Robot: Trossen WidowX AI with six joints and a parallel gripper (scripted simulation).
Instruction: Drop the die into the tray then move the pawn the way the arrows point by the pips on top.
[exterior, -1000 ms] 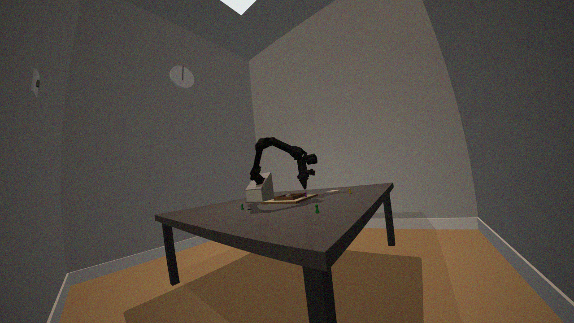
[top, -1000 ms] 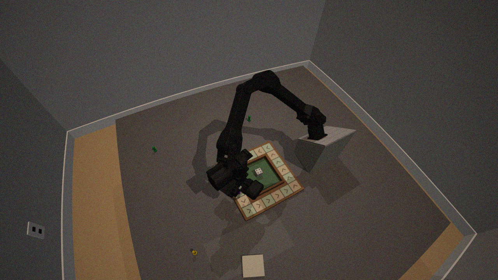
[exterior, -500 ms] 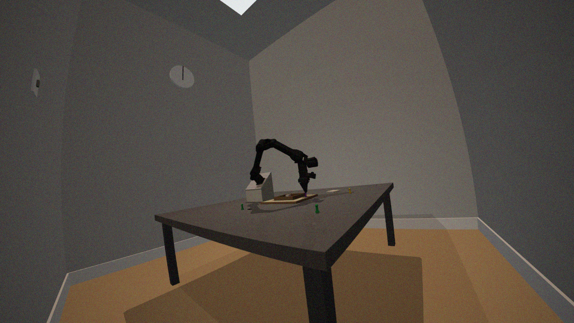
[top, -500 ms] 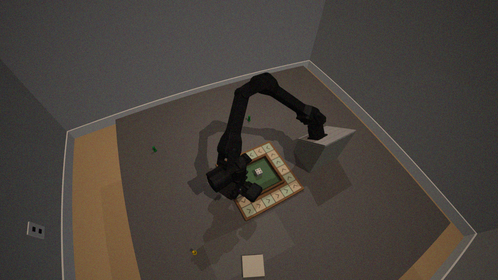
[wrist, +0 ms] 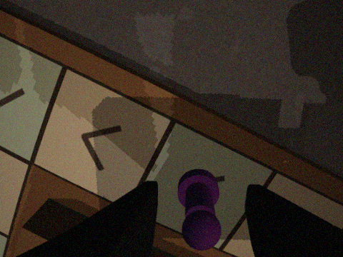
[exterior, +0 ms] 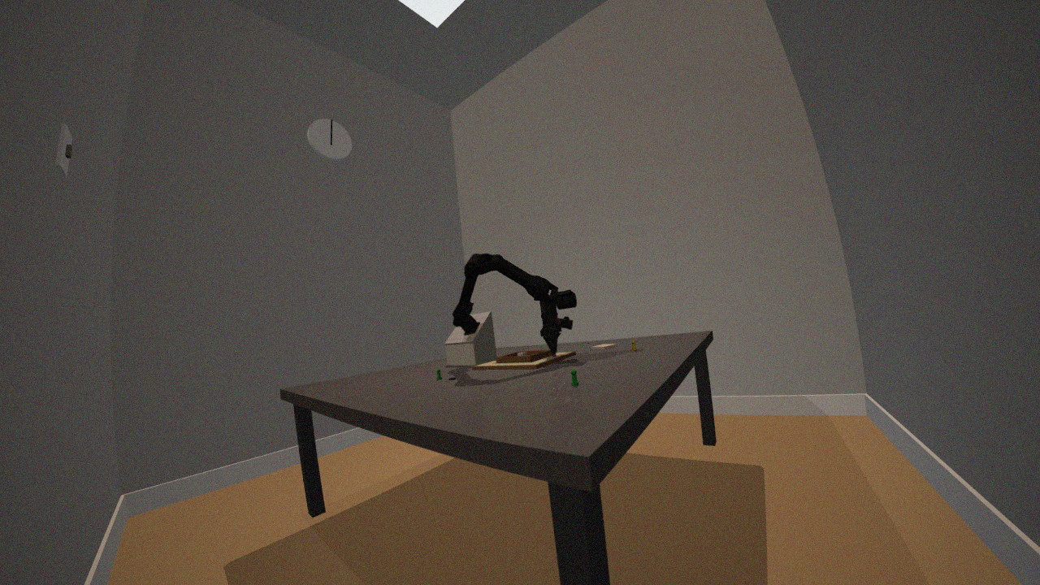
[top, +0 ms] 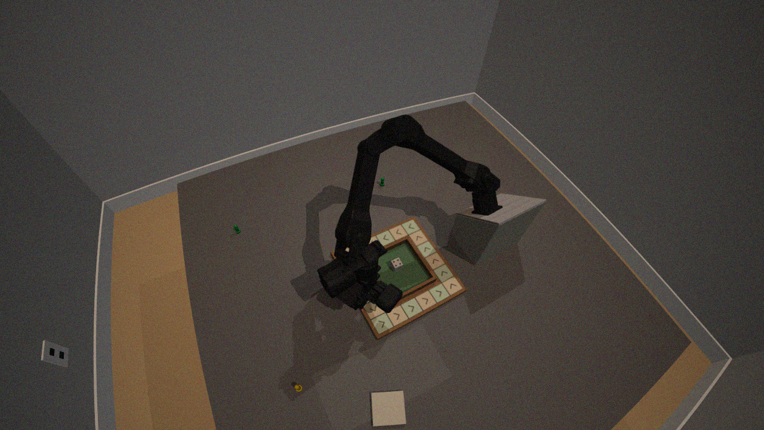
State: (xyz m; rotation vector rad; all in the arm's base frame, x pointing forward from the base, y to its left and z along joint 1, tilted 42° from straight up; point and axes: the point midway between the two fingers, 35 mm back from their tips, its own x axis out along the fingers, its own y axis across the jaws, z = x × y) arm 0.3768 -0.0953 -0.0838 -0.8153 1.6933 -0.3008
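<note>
The green dice tray is 12 cm behind my gripper tip, 2 cm to the right of it and 2 cm below it. The rest, counted from my gripper tip: yellow pawn (26 cm ahead, 12 cm to the left, 1 cm below); white die (12 cm behind, 3 cm to the right); purple pawn (right at my gripper tip).
</note>
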